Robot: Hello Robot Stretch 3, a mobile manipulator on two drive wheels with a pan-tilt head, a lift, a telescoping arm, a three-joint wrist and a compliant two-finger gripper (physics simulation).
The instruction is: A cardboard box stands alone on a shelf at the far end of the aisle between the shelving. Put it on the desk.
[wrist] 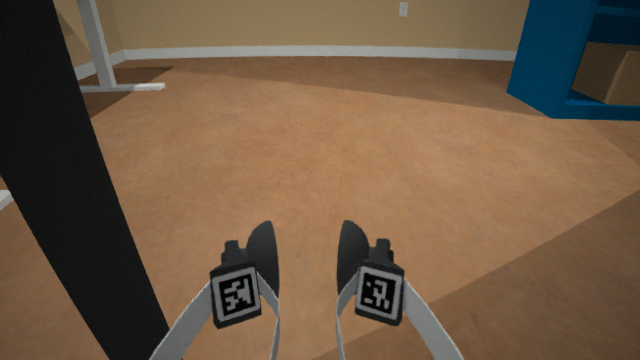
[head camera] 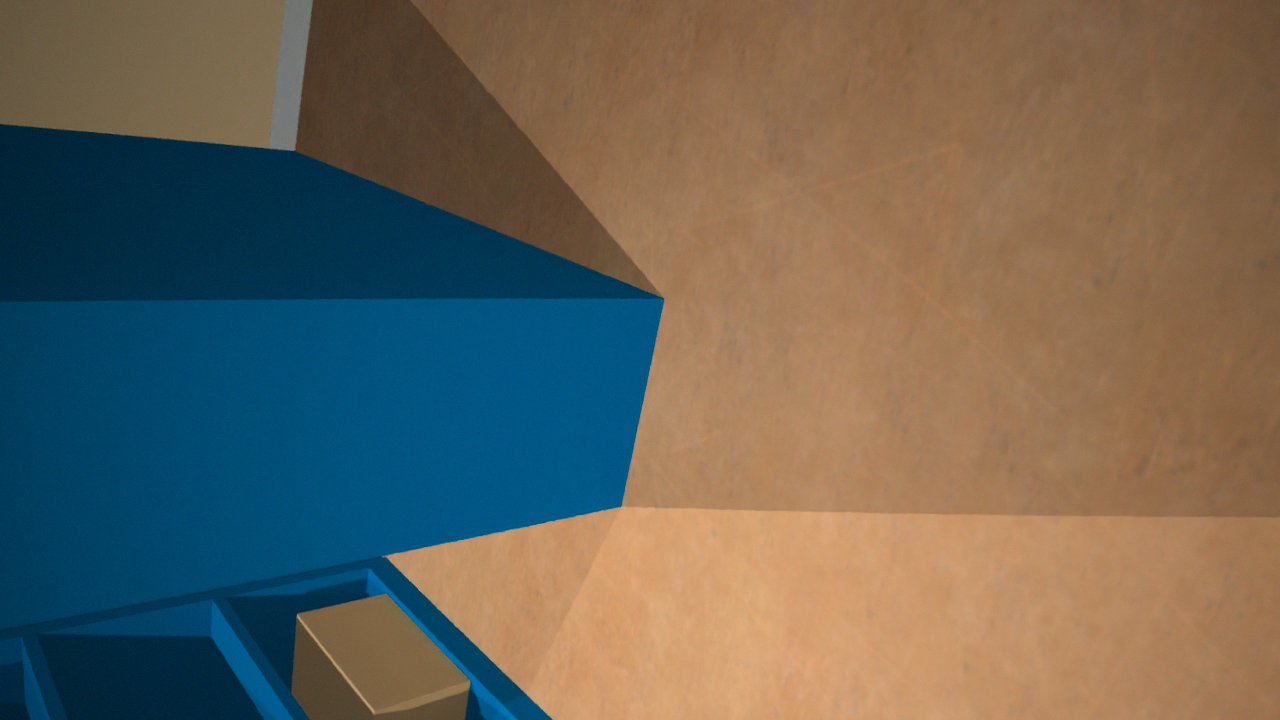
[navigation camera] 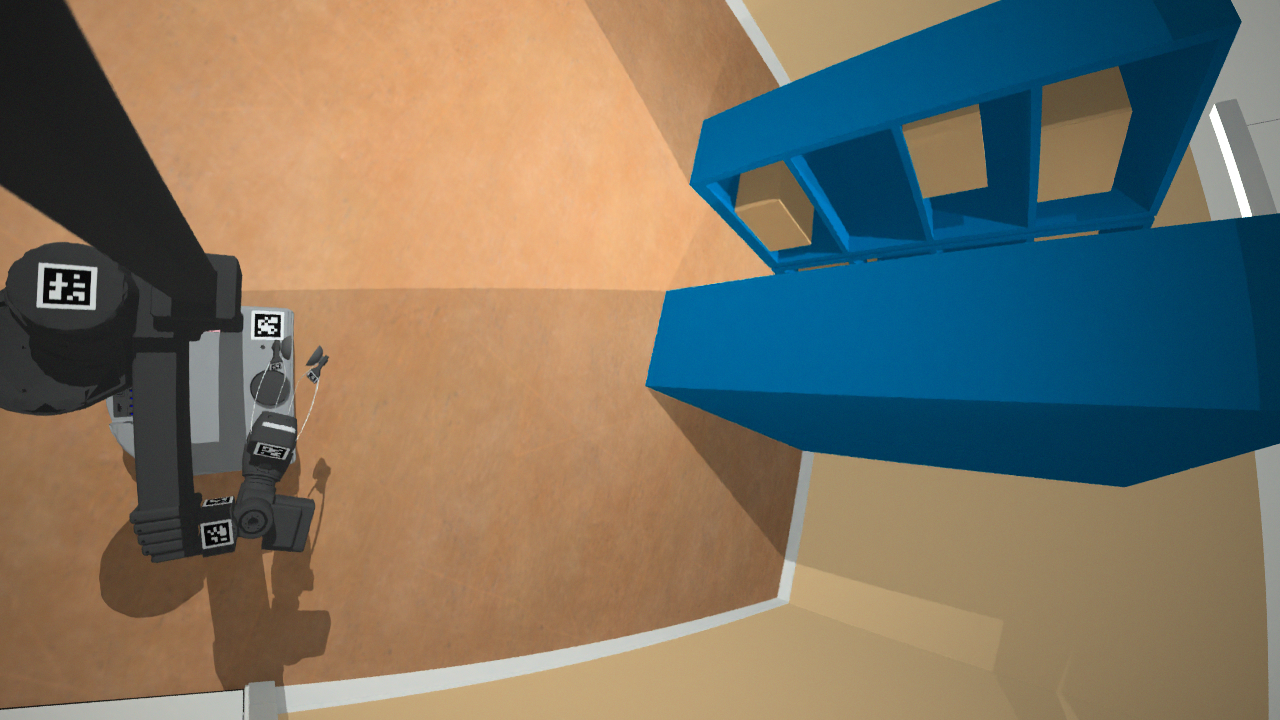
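Pixels of known places: gripper, between the fingertips: (navigation camera: 304, 341); robot's base, origin of its link: (navigation camera: 268, 384).
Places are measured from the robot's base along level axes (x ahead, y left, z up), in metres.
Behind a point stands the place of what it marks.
Observation:
My gripper (navigation camera: 299, 351) @(x 0.056, y 0.088, z 0.402 m) (wrist: 308, 246) @(x 0.056, y 0.088, z 0.402 m) is open and empty, over the robot's base in the navigation view. Cardboard boxes stand in the blue shelving unit behind the nearer one: one box (head camera: 384, 653) @(x 2.138, y 0.817, z 0.218 m) (navigation camera: 775, 222) @(x 2.119, y 0.824, z 0.245 m) in the end compartment, a second box (navigation camera: 948, 156) @(x 1.936, y 0.885, z 1.131 m) and a third box (navigation camera: 1083, 147) @(x 2.042, y 0.849, z 1.592 m) in others. Part of a box (wrist: 595, 70) shows in a low compartment in the wrist view. I cannot tell whether any of these is the lone box of the task. A white leg (wrist: 97, 45), apparently the desk's, stands at the upper left in the wrist view; the desk top does not show.
The nearer blue shelving unit (head camera: 313, 402) @(x 1.365, y 0.099, z 0.710 m) (navigation camera: 939, 340) @(x 1.368, y 0.108, z 1.109 m) shows its closed side. The other blue unit (navigation camera: 832, 98) @(x 1.725, y 1.181, z 0.734 m) stands beyond it, with the aisle between mostly hidden. A blue unit (wrist: 550, 60) also shows at the wrist view's right. The robot's dark mast (wrist: 65, 180) is at left.

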